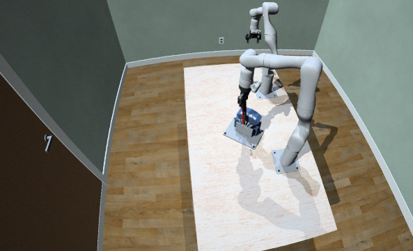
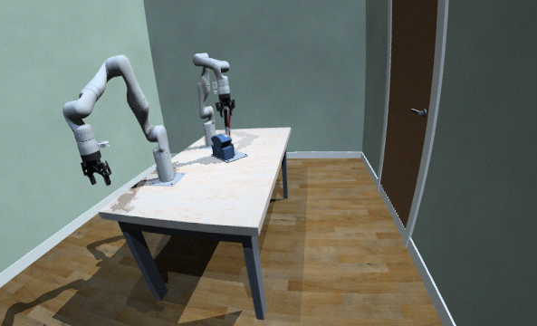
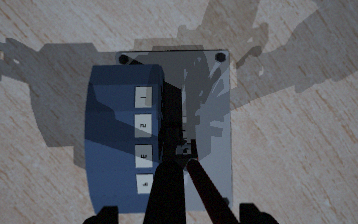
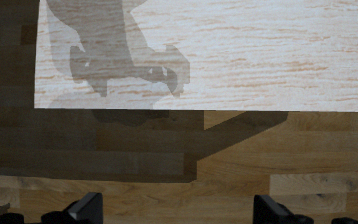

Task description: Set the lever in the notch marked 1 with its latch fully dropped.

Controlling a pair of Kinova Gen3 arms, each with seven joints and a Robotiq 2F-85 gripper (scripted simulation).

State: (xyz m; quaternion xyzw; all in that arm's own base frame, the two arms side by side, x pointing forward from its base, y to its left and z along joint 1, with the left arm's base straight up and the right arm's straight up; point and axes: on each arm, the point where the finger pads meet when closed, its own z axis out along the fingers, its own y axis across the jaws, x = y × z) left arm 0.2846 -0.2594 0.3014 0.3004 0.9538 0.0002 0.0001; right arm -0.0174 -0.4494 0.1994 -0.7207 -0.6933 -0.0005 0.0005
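Right now my left hand is 2 cm to the right of the red bar and 11 cm above it.
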